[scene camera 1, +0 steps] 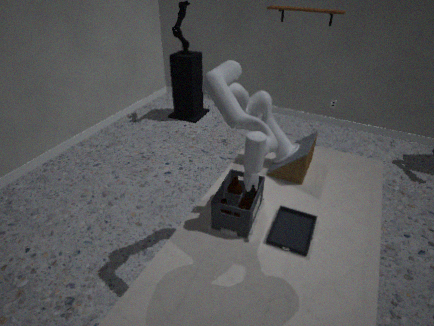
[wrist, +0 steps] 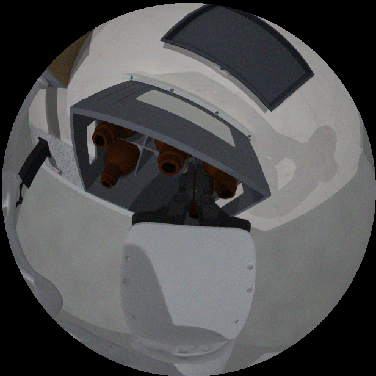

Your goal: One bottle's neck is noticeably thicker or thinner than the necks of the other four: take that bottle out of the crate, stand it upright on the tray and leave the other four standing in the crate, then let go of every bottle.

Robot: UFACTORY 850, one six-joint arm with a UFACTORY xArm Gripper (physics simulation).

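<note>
The grey crate (scene camera 1: 225, 220) (wrist: 112, 104) stands on the table with brown bottles in its compartments. In the wrist view, two bottles show at the left, a rear one (wrist: 101, 136) and a front one (wrist: 120, 159). A middle bottle (wrist: 171, 159) and a right bottle (wrist: 225, 186) also show. A small part of a fifth bottle (wrist: 194, 213) shows between the finger linkages; the fingers hide the rest, so its neck cannot be compared. My gripper (scene camera 1: 251, 187) (wrist: 194, 171) is shut with nothing between its fingers, reaching down into the crate. The dark tray (scene camera 1: 292, 230) (wrist: 240, 52) holds no bottle.
The tray lies to the right of the crate in the scene view. A wooden wedge (scene camera 1: 291, 169) (wrist: 69, 57) under the arm's base stands behind the crate. The crate's walls and dividers surround the fingers. A black pedestal (scene camera 1: 187, 87) stands far back on the floor.
</note>
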